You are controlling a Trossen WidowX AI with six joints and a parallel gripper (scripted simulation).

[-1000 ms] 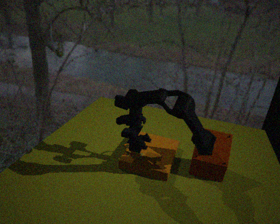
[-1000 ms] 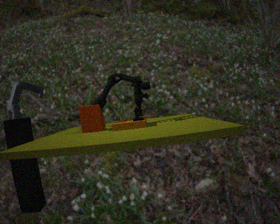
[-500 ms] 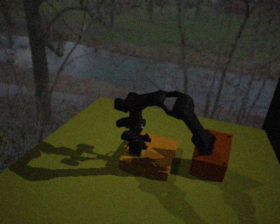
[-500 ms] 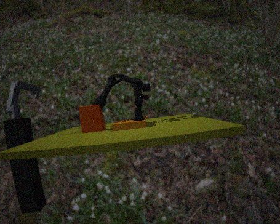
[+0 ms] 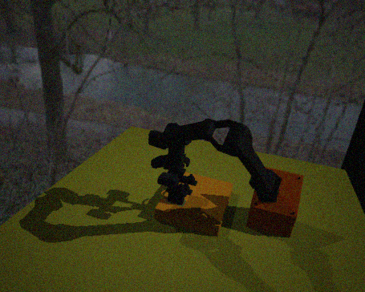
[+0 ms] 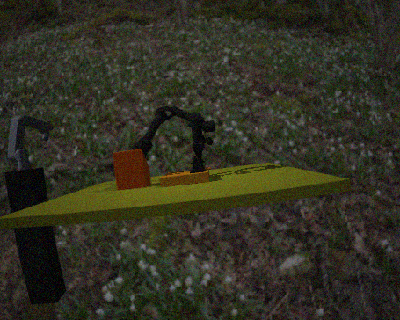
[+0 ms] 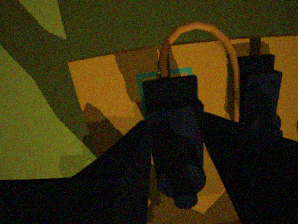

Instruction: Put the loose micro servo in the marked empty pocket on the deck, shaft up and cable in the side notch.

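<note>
My gripper tip is 13 cm past the orange deck, 6 cm to the left of it and 7 cm above it.
</note>
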